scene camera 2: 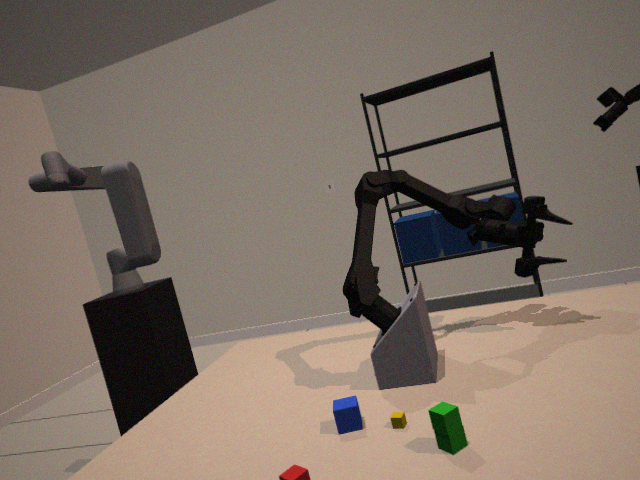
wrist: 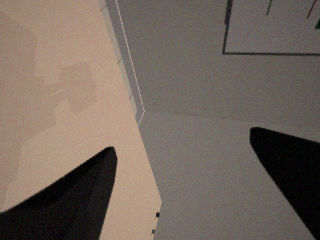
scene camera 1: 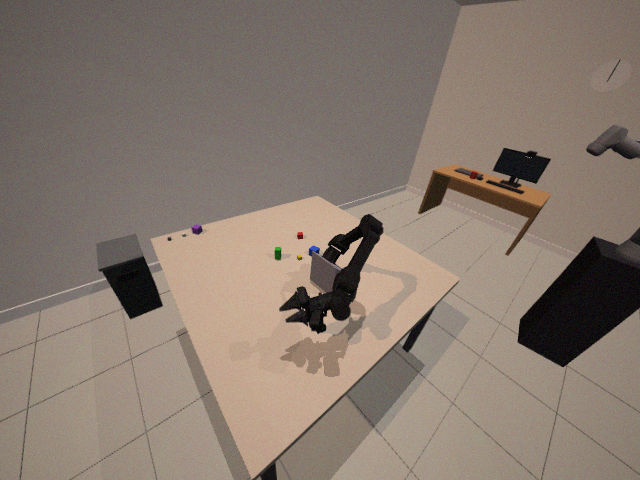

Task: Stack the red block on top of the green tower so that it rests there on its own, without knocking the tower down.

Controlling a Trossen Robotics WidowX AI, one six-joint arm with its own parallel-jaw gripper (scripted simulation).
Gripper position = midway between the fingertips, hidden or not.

Observation:
The gripper (scene camera 2: 569, 242) is open, with nothing in its grasp. Further things: a blue block (scene camera 2: 346, 411).
The gripper shows as well in the wrist view (wrist: 181, 144) and in scene camera 1 (scene camera 1: 282, 315). The wrist view misses the blue block: it is out of frame.

